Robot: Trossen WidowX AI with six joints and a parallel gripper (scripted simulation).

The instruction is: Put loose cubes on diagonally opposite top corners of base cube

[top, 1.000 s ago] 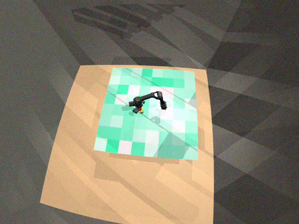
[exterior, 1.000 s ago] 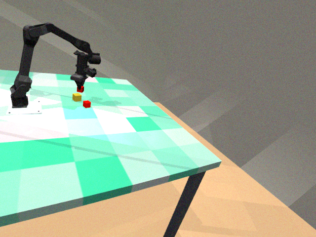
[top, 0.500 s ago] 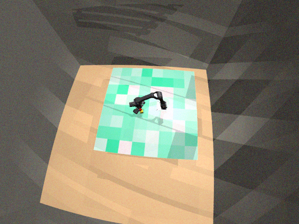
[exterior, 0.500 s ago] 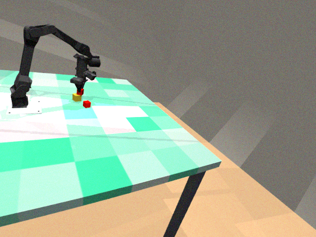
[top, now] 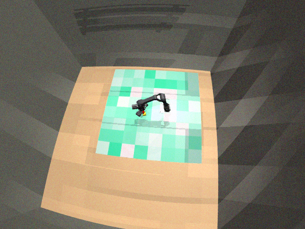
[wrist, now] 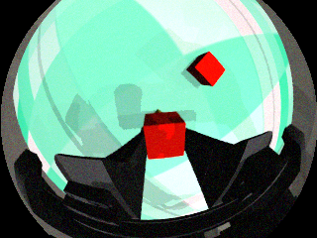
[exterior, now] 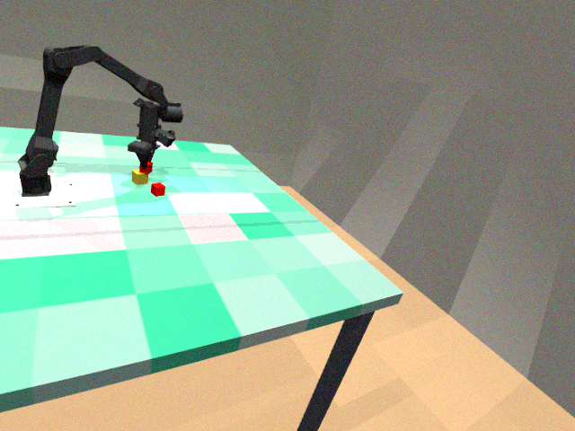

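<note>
The yellow cube is 4 cm below my gripper tip, 2 cm behind it and 1 cm to the left of it.
</note>
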